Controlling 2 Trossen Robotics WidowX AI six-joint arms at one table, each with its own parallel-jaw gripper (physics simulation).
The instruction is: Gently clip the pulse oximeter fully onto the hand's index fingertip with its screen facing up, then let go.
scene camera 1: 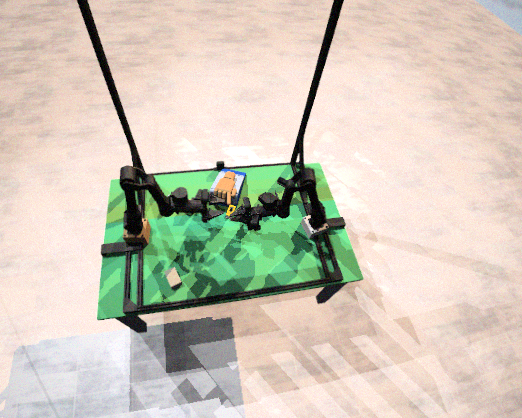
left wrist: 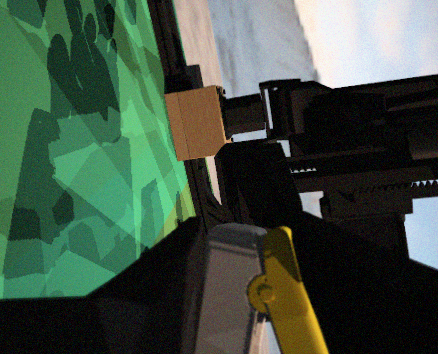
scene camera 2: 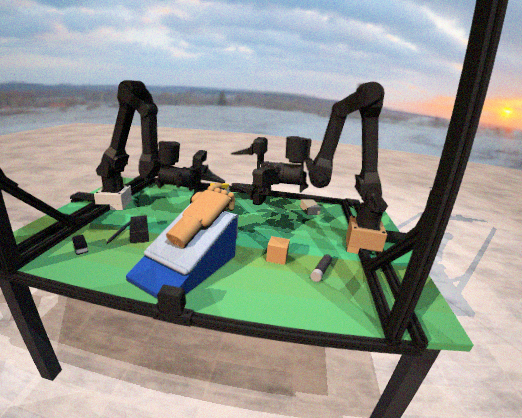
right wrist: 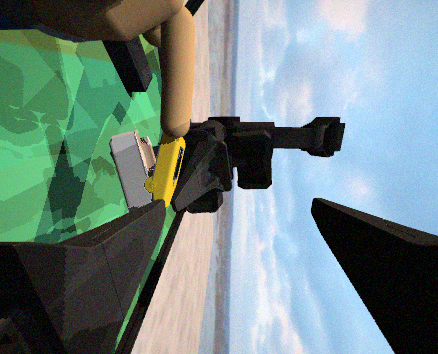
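Note:
The pulse oximeter has a yellow shell with a dark window facing up and a grey lower shell, with its jaws spread toward the hand. My left gripper is shut on it. The hand lies palm down. In the right wrist view its outstretched index finger ends at the yellow shell's near end, outside the opening between the shells; whether they touch I cannot tell. My right gripper is open and empty, beside the oximeter.
The hand rests on a blue wedge with a grey pad. An orange cube, a dark cylinder, a black box, a thin dark stick and a small black item lie around it. A pale block lies farther off.

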